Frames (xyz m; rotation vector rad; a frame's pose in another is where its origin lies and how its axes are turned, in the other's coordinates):
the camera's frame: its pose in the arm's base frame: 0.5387 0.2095 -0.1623 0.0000 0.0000 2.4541
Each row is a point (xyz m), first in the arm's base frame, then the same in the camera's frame.
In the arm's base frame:
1: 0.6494 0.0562 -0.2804
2: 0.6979 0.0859 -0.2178
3: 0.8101 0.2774 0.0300
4: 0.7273 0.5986 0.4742
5: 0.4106 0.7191 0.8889
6: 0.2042 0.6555 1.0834
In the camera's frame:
1: -0.1828 0.0482 -0.1181
2: -0.2015 -0.0055 -0.0555
3: -0.1667 -0.2247 0.1923
4: 0.1012 -0.4204 0.6365
5: 0.4224 -0.3125 1.0512
6: 0.5415 -0.1324 1.2457

